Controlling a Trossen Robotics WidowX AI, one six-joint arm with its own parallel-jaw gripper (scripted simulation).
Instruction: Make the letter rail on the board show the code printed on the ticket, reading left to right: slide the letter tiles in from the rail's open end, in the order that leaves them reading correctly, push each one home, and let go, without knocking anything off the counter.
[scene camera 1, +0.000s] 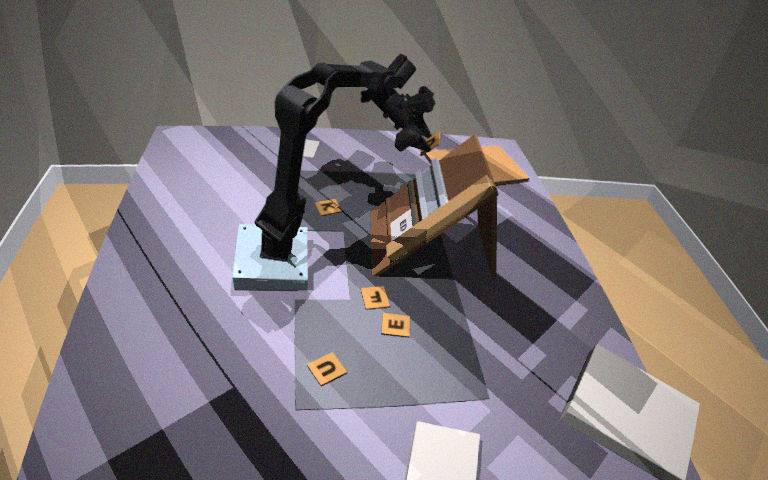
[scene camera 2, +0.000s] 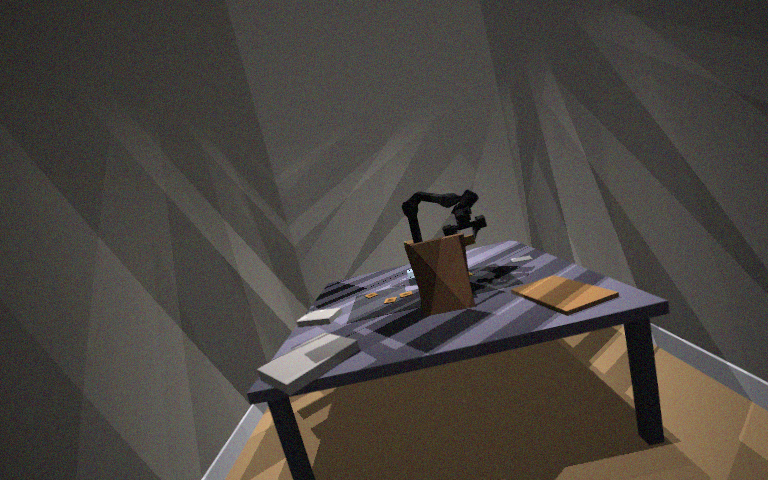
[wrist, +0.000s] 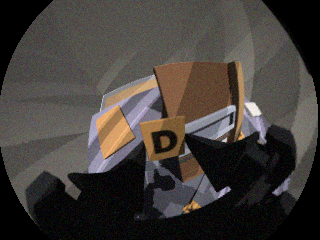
Scene:
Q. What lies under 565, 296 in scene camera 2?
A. A flat wooden slab.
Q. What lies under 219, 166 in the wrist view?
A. The gripper.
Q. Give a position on a flat wooden slab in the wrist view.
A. At 114, 133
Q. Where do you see the gripper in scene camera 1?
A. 430, 144

